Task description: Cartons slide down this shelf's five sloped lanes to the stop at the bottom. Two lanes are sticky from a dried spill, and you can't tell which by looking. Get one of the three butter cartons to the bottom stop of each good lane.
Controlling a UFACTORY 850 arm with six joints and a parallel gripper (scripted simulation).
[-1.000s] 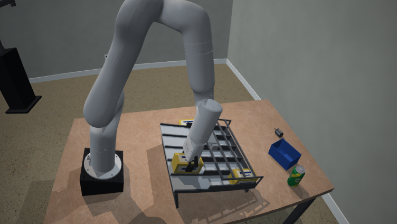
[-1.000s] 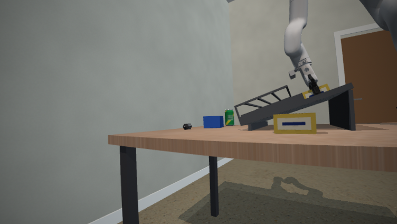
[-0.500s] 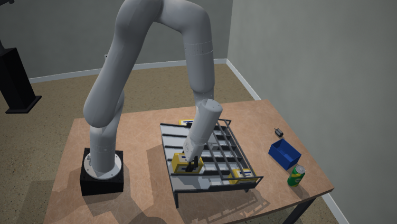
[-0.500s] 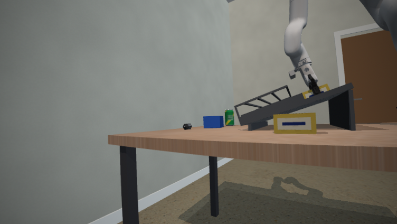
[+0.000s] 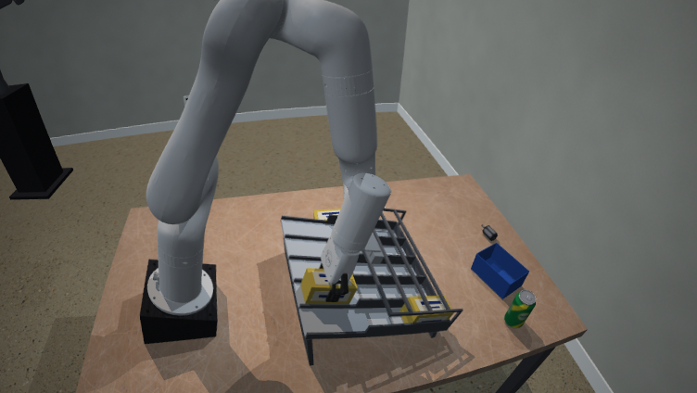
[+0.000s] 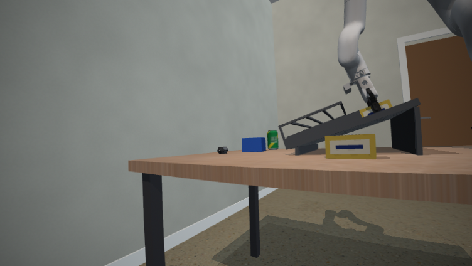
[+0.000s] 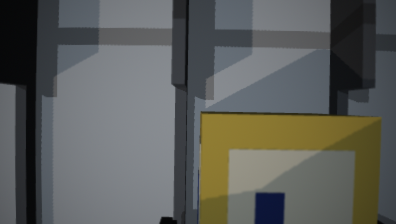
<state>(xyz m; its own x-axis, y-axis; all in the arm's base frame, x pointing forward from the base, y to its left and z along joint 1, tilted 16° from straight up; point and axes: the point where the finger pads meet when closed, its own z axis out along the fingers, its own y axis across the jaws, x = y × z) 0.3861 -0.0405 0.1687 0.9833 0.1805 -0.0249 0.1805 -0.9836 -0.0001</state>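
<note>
Right now the dark divider is 40 mm to the right of my hand and 40 mm below it. Also, from my hand: small black object 620 mm ahead, 340 mm to the left, 150 mm below.
</note>
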